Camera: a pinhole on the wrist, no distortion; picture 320 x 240 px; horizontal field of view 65.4 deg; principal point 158.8 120.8 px. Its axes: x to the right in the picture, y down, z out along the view. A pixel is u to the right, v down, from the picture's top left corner.
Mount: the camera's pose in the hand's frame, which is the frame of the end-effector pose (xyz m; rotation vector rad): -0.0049 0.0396 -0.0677 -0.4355 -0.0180 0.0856
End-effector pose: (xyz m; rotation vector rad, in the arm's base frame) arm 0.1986 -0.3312 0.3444 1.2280 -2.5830 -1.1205
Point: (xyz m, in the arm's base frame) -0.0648 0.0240 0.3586
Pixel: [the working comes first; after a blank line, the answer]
In the camera's frame: -0.0425 0.1138 0.4470

135.1 184.2
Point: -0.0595 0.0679 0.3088
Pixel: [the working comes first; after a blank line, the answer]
In the camera's frame: -0.0666 0.0747 0.4952

125.3 158.4
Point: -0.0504 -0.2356 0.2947
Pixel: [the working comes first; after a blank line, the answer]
In the camera's frame: 0.1292 0.0029 0.2741

276.3 123.4
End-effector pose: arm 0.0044 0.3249 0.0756 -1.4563 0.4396 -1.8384
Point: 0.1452 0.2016 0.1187
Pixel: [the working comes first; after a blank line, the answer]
In the camera's frame: 0.1164 -0.0342 0.1953

307.4 77.2
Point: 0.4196 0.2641 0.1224
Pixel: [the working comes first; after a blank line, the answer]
In the camera's frame: 0.0547 -0.1000 0.4619

188.3 66.8
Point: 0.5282 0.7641 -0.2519
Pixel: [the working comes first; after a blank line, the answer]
In the camera's frame: -0.5746 -0.1282 0.5332

outside the picture
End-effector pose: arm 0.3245 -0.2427 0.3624 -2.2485 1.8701 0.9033
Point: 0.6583 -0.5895 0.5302
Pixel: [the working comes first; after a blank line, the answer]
In the camera's frame: 0.2347 -0.0637 -0.4087

behind the camera
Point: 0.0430 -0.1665 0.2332
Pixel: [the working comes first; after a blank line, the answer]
In the camera's frame: -0.0082 0.0149 0.3533

153.0 131.3
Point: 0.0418 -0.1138 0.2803
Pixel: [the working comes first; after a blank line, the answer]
In the camera's frame: -0.0766 0.0290 0.3419

103.0 142.0
